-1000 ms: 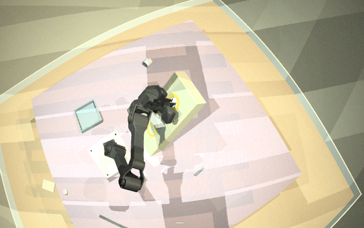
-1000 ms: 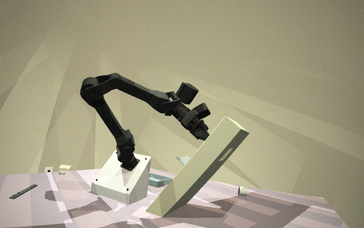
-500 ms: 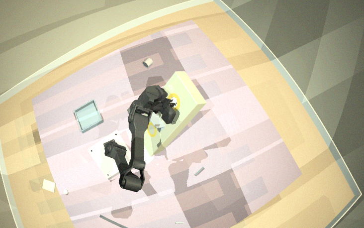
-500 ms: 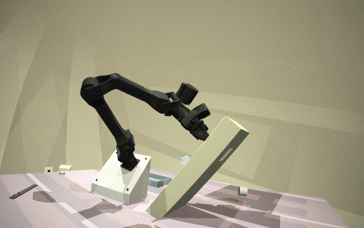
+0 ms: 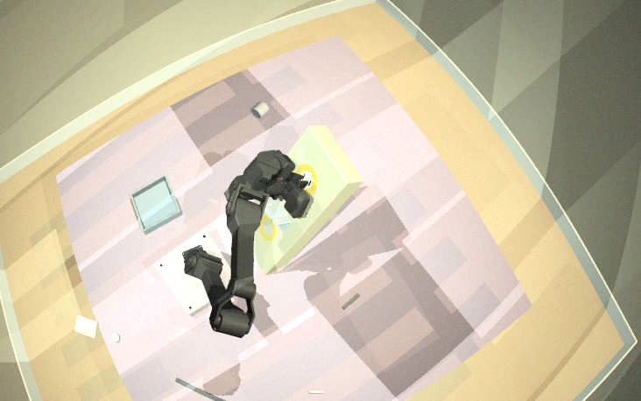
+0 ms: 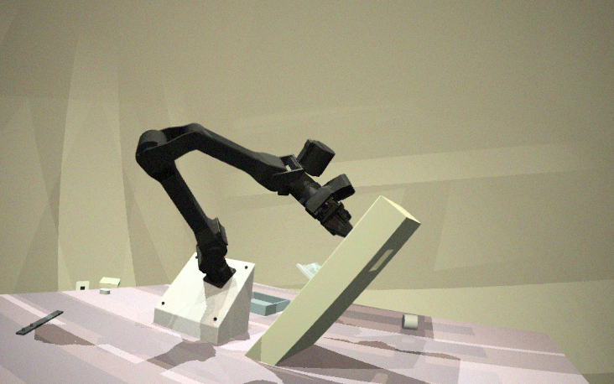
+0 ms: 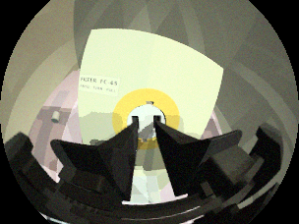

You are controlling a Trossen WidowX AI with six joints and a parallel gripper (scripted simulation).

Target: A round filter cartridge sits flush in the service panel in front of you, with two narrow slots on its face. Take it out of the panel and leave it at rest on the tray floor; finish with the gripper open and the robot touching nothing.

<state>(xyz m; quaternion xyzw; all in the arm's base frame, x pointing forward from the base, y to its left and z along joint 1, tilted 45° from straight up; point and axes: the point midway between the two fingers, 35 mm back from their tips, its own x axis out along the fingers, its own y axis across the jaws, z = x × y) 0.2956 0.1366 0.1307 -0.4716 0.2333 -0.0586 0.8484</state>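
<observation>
The white round cartridge lies 2 cm ahead of my gripper tip and 1 cm below it. Round my gripper tip: blue tray: 41 cm behind, 27 cm to the left, 25 cm below; grey bar: 28 cm to the right, 26 cm below; pale green panel: 8 cm below, 3 cm behind.
</observation>
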